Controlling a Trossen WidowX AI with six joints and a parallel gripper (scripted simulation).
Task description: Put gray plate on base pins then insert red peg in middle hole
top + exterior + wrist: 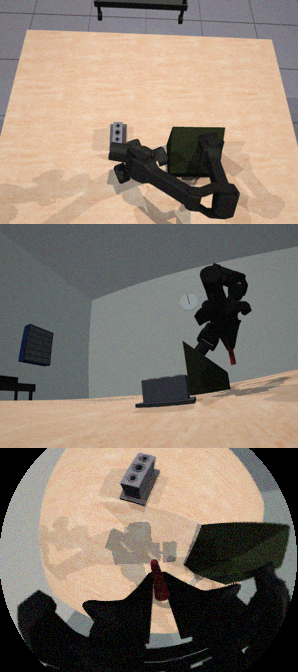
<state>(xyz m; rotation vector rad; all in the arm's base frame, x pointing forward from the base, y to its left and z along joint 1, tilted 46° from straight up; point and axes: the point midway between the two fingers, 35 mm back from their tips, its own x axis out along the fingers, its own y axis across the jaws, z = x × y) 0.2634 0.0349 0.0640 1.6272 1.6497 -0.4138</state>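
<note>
The gray plate lies 70 mm ahead of my gripper tip, 180 mm to the right of it and 70 mm below it. Round my gripper tip: base: 70 mm ahead, 180 mm to the right, 100 mm below; then red peg: right at my gripper tip.
</note>
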